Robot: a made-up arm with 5 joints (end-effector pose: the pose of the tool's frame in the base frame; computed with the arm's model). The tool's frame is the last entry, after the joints. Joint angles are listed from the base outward.
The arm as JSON. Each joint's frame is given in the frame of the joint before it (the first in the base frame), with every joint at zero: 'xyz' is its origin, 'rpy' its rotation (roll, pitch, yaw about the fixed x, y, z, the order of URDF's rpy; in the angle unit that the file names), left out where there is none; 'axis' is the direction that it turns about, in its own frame. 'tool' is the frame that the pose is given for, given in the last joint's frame.
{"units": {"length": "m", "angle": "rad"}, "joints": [
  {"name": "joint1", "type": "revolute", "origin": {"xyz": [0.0, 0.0, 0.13], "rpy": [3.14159, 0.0, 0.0]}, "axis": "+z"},
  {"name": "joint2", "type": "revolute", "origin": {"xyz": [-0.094, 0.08, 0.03], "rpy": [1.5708, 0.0, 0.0]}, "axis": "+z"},
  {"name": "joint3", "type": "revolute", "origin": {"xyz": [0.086, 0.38, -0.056], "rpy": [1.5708, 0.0, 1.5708]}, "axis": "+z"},
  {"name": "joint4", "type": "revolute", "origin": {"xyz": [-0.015, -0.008, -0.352], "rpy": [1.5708, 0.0, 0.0]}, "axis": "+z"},
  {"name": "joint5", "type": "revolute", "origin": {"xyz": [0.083, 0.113, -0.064], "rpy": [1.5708, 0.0, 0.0]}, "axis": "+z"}
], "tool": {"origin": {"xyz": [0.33, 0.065, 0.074], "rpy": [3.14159, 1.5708, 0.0]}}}
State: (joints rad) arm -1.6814 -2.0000 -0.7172 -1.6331 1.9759
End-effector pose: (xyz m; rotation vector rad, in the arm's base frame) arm 0.2983 0.2417 0.0599 -1.4260 -0.9404 0.4821
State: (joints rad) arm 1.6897 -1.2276 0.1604 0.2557 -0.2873
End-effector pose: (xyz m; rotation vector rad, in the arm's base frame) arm -0.0561 -0.5595 -0.2647 -0.8850 -1.3345 -1.0486
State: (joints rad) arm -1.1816 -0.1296 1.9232 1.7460 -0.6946
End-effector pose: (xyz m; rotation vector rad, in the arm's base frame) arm 0.3113 -0.0922 -0.1026 2.3365 -0.4373 -0.6882
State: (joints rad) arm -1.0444 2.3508 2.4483 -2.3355 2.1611
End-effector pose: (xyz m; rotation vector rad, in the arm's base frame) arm -0.1972 -0.1786 0.5129 1.2118 1.0323 1.2995
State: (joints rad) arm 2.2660 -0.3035 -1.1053 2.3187 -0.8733
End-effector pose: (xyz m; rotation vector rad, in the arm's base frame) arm 0.1684 -0.1609 -0.3832 -1.2242 -0.1924 0.0668
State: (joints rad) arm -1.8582 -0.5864 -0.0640 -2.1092 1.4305
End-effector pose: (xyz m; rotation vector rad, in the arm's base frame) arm 0.4501 -0.0612 -0.3784 2.2365 0.1878 -2.1428
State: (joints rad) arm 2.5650 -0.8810 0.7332 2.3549 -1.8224
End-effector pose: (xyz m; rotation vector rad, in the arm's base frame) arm 0.2298 0.0344 -0.1251 -1.6801 -0.8212 0.9550
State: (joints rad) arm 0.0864 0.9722 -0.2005 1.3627 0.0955
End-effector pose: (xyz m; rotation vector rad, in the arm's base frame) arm -0.3623 -0.1508 -0.2410 -0.1901 -0.3898 0.0819
